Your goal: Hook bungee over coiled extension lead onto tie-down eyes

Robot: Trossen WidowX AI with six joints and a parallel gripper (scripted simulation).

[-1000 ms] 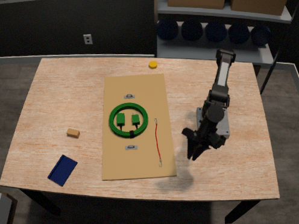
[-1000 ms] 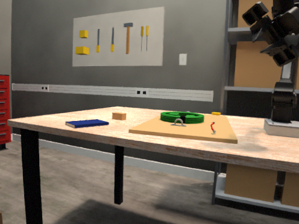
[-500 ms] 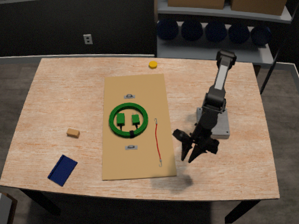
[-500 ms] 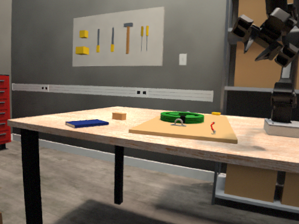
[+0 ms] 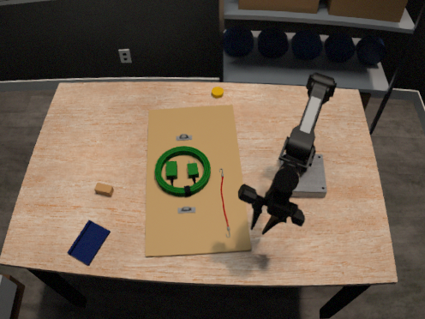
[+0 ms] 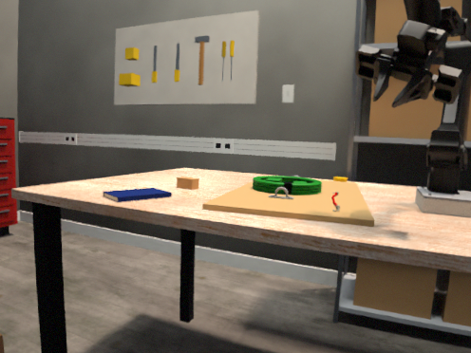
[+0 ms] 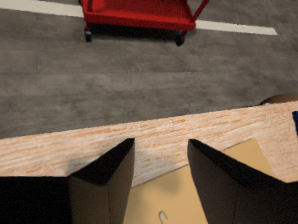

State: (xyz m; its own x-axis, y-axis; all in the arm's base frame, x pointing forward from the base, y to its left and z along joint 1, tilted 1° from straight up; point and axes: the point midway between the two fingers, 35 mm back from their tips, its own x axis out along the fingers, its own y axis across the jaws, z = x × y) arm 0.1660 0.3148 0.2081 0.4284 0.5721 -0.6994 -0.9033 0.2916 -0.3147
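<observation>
The coiled extension lead lies 300 mm to the right of my hand, 240 mm ahead of it and 220 mm below it. Also, from my hand: tan block (520 mm ahead, 230 mm to the right, 230 mm below); then yellow disc (700 mm to the right, 240 mm below, 120 mm ahead); then blue book (550 mm ahead, 240 mm below, 30 mm to the right).
</observation>
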